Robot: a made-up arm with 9 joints.
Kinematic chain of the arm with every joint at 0, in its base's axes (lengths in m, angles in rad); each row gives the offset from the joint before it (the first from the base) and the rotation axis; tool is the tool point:
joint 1: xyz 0 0 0.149 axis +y
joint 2: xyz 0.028 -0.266 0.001 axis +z
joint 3: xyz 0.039 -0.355 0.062 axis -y
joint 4: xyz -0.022 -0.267 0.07 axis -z
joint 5: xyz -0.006 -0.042 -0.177 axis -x
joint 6: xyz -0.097 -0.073 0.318 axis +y
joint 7: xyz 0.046 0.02 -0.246 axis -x
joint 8: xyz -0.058 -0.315 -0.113 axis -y
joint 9: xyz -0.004 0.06 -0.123 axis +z
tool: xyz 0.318 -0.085 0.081
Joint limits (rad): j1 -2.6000..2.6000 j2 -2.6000..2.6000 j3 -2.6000..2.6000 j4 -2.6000..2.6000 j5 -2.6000..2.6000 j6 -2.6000..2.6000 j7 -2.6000..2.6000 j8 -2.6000..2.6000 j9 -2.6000..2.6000
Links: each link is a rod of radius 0.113 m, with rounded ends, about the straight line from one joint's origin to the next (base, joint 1, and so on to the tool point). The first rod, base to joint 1, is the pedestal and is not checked.
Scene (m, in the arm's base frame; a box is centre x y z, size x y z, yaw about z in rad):
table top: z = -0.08
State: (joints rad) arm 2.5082 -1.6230 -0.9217 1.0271 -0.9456 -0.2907 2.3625 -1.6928 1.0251
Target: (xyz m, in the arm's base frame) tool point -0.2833 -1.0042 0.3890
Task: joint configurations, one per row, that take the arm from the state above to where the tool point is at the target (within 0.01 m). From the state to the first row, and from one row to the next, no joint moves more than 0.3 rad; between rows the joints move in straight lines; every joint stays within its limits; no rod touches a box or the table.
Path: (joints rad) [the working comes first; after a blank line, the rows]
Joints at the target: 1.7485 -0.0773 -0.0214 0.7234 -1.3725 -0.5629 1.8515 -1.5947 1.3713
Straight joint move there: clear.

1: 2.3816 -1.3654 -0.7717 0.9765 -1.0168 -0.3361 2.2773 -1.6764 1.0828
2: 2.2550 -1.1078 -0.6216 0.9259 -1.0879 -0.3814 2.1922 -1.6601 1.1405
3: 2.1284 -0.8502 -0.4716 0.8752 -1.1591 -0.4268 2.1070 -1.6437 1.1982
4: 2.0017 -0.5925 -0.3215 0.8246 -1.2302 -0.4722 2.0219 -1.6274 1.2559
5: 1.8751 -0.3349 -0.1715 0.7740 -1.3014 -0.5175 1.9367 -1.6110 1.3136
6: 1.7485 -0.0773 -0.0214 0.7234 -1.3725 -0.5629 1.8515 -1.5947 1.3713

